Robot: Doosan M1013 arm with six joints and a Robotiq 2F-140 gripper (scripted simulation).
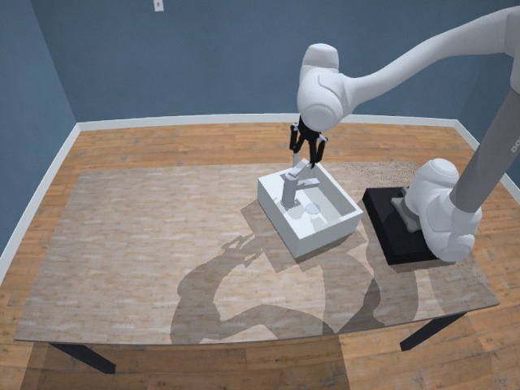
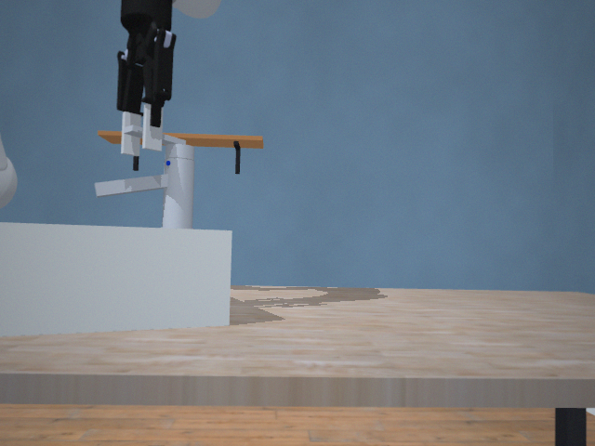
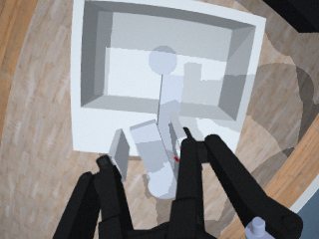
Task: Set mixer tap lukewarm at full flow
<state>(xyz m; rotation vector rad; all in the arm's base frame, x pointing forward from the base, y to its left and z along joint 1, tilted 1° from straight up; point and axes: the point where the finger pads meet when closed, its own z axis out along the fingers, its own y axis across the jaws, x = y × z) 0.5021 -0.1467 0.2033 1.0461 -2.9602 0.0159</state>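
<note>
The lever is 2 cm ahead of my hand and 2 cm to the left of it. Round my hand: white basin: 6 cm behind, 1 cm to the left, 24 cm below; grey mixer tap: 4 cm ahead, 3 cm to the left, 5 cm below.
</note>
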